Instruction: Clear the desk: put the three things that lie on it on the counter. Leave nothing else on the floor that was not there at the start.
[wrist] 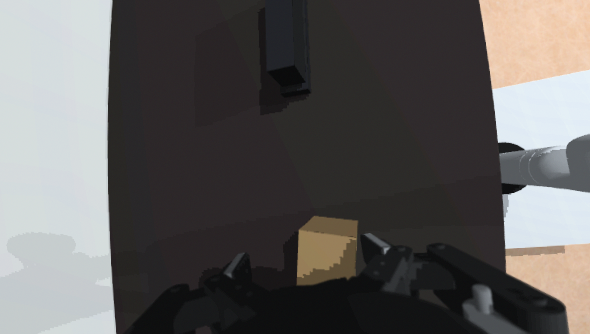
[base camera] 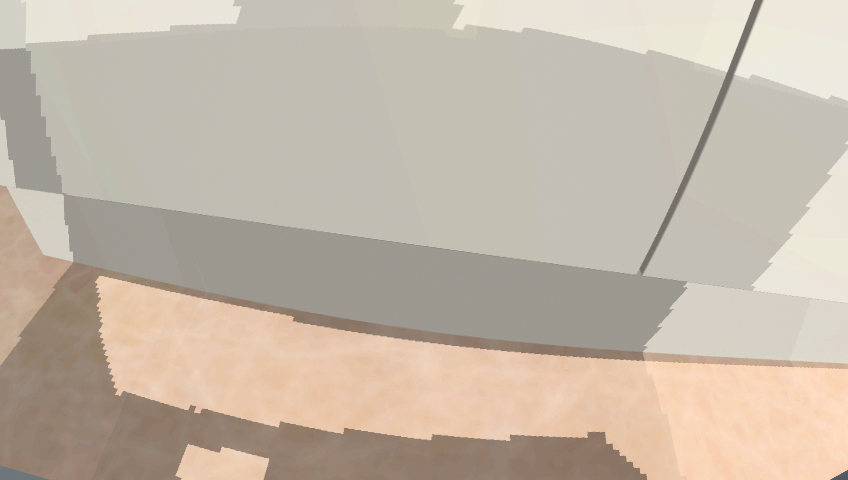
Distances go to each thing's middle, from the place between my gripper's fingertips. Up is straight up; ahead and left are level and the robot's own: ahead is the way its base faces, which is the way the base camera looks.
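Labels:
There is the tan cardboard box (wrist: 327, 247), which sits 4 cm to the left of my hand and 6 cm below it.

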